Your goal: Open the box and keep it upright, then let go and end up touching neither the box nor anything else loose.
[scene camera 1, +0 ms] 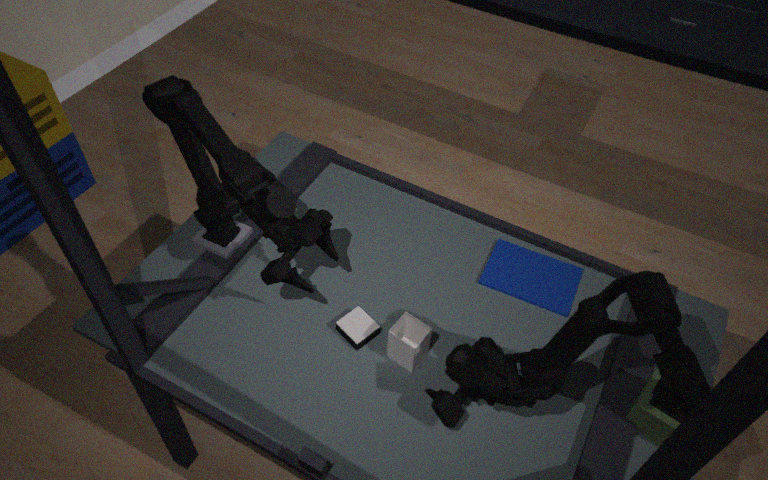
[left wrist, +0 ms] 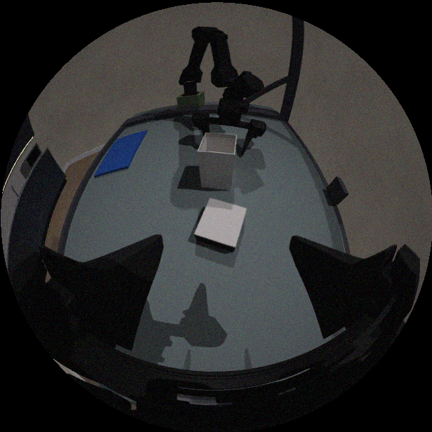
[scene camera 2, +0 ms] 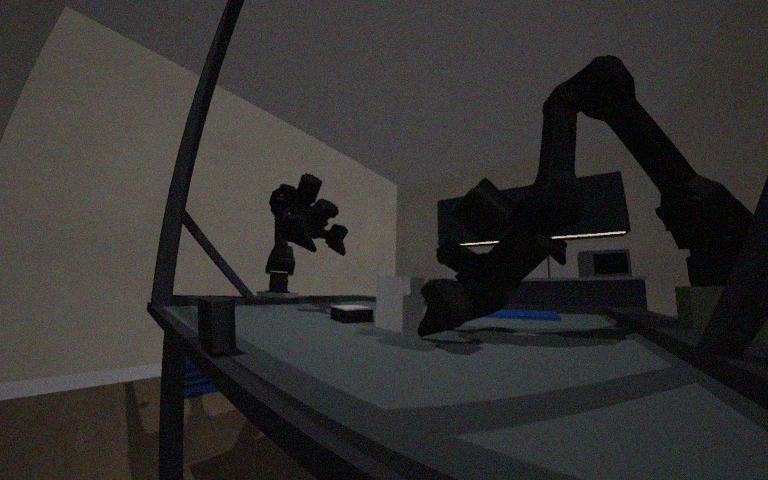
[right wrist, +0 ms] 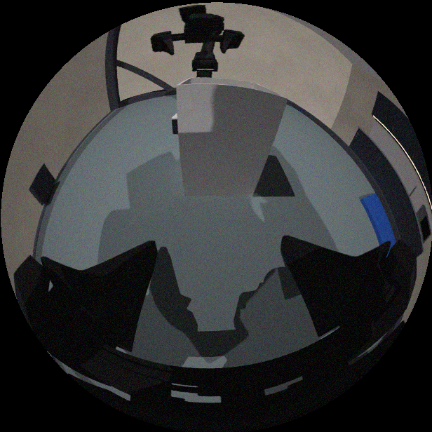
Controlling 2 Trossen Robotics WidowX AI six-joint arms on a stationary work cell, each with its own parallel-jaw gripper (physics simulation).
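Observation:
The whitish box stands upright on the table, its top open. Its lid, white above with dark sides, lies flat on the table, apart from the box. My left gripper is open and empty, raised above the table and back from the lid. My right gripper is open and empty, low beside the box, with a gap between the fingertips and the box wall; its far finger is partly hidden in scene camera 1.
A flat blue panel lies near the table's far edge in scene camera 1. A small dark block is at the opposite edge. A green block is at the right arm's base. Dark frame posts rise around the table.

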